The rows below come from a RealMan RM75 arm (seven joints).
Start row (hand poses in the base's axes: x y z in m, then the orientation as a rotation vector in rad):
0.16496, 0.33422, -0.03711, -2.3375, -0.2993, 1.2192
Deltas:
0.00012, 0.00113, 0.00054, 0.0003, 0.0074, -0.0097
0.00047, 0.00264, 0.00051, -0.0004, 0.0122, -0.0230
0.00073, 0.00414, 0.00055, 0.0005, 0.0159, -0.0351
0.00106, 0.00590, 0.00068, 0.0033, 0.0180, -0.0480
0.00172, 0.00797, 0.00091, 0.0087, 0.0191, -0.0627
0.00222, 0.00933, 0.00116, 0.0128, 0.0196, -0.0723
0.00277, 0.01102, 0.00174, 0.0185, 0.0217, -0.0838
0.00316, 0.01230, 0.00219, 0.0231, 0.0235, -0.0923
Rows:
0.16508, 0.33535, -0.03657, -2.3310, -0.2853, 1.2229
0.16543, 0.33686, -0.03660, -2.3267, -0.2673, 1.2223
0.16569, 0.33836, -0.03656, -2.3218, -0.2521, 1.2203
0.16602, 0.34012, -0.03643, -2.3162, -0.2376, 1.2153
0.16668, 0.34219, -0.03620, -2.3088, -0.2227, 1.2072
0.16718, 0.34355, -0.03595, -2.3036, -0.2134, 1.2014
0.16773, 0.34524, -0.03537, -2.2956, -0.2023, 1.1958
0.16812, 0.34652, -0.03492, -2.2893, -0.1943, 1.1918

